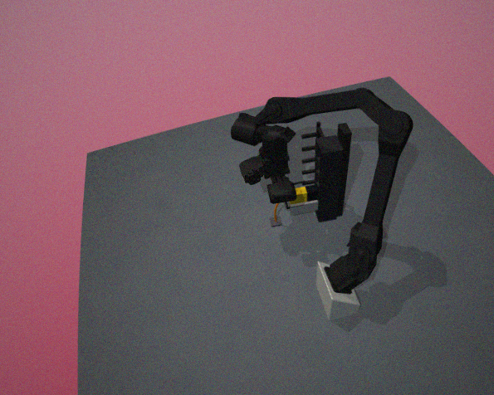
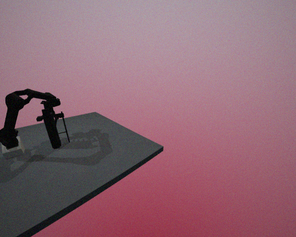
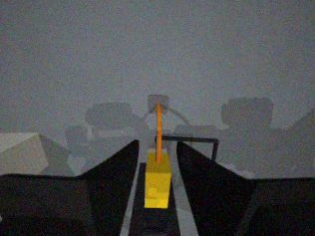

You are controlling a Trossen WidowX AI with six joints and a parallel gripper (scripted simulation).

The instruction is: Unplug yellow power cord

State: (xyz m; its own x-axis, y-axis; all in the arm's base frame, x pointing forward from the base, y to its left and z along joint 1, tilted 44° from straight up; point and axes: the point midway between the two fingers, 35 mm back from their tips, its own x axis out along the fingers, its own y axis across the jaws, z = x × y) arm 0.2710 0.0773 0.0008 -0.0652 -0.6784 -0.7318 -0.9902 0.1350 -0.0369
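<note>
Now: gripper tip 70 mm to the left of the yellow plug and 10 mm above it. From my gripper tip the other things lie so: black power strip (140 mm to the right, 20 mm behind, 20 mm above).
</note>
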